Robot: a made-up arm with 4 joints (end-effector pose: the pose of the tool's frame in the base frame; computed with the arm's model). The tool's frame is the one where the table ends. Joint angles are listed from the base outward.
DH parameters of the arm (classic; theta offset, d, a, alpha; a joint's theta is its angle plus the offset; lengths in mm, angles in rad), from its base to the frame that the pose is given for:
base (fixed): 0 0 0 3.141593
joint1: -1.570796 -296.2 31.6 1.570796
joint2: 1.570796 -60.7 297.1 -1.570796
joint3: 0 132.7 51.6 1.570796
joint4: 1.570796 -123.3 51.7 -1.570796
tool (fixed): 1.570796 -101.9 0 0
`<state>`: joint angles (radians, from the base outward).
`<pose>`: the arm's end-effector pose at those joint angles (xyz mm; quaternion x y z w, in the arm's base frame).
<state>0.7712 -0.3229 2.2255 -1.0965</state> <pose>75.0 -66.3 169.6 -0.0454 -0.8780 0.1873 0.4381</pose>
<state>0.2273 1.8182 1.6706 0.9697</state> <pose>95.8 -94.9 575.8 -0.7329 -0.5965 0.2899 0.1519</pose>
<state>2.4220 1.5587 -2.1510 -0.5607</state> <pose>-74.9 305.8 414.7 -0.3227 -0.3644 0.6608 0.5713</pose>
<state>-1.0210 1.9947 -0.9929 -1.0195</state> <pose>323.6 -194.5 560.9 -0.3742 -0.1748 -0.0352 0.9100</pose>
